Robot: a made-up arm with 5 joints.
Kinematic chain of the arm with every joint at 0, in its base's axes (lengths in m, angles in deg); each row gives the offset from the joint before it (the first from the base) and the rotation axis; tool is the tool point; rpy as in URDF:
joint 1: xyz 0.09 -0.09 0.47 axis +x
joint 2: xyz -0.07 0 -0.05 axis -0.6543 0.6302 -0.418
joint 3: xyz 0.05 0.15 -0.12 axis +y
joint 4: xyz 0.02 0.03 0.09 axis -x
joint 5: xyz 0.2 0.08 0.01 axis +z
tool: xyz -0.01 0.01 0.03 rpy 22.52 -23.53 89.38
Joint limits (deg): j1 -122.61..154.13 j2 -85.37..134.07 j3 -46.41..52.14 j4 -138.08..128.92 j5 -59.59..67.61
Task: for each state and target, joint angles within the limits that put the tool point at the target. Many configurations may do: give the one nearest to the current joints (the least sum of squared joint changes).
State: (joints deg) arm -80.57 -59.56 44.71 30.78 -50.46
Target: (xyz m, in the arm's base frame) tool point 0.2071 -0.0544 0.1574
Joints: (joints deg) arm -97.07 -28.46 -8.44 49.41 -45.14
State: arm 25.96 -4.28 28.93 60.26 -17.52
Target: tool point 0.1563 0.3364 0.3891
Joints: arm 61.85 20.23 52.14 83.93 -14.08
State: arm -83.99 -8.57 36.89 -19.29 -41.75
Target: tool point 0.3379 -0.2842 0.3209
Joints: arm -108.95 13.27 13.96 -30.13 -36.58
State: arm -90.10 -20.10 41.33 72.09 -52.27
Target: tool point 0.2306 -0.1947 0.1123
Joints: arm -89.44 -32.66 39.71 74.77 -50.26
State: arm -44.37 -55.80 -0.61 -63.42 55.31
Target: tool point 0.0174 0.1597 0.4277
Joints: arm -76.00 -58.04 -15.50 -52.42 54.33
